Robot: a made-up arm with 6 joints. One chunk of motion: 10 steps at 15 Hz.
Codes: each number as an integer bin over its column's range. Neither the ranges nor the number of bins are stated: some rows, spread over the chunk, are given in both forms.
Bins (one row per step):
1: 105 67 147 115 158 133
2: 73 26 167 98 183 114
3: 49 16 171 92 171 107
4: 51 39 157 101 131 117
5: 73 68 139 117 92 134
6: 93 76 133 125 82 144
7: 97 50 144 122 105 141
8: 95 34 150 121 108 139
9: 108 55 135 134 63 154
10: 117 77 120 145 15 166
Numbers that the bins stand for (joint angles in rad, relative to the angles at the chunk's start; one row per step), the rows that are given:
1: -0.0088 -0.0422 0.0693 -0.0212 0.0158 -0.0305
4: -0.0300 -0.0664 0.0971 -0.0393 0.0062 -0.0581
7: -0.0120 -0.0569 0.0609 -0.0121 -0.0029 -0.0167
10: -0.0041 -0.0336 -0.0059 0.0176 -0.0347 0.0264
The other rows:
2: -0.0214 -0.0776 0.1250 -0.0432 0.0246 -0.0633
3: -0.0308 -0.0862 0.1361 -0.0509 0.0204 -0.0754
5: -0.0214 -0.0413 0.0470 -0.0186 -0.0075 -0.0288
6: -0.0135 -0.0344 0.0303 -0.0082 -0.0111 -0.0115
8: -0.0127 -0.0707 0.0776 -0.0134 -0.0019 -0.0202
9: -0.0076 -0.0525 0.0359 0.0034 -0.0178 0.0057

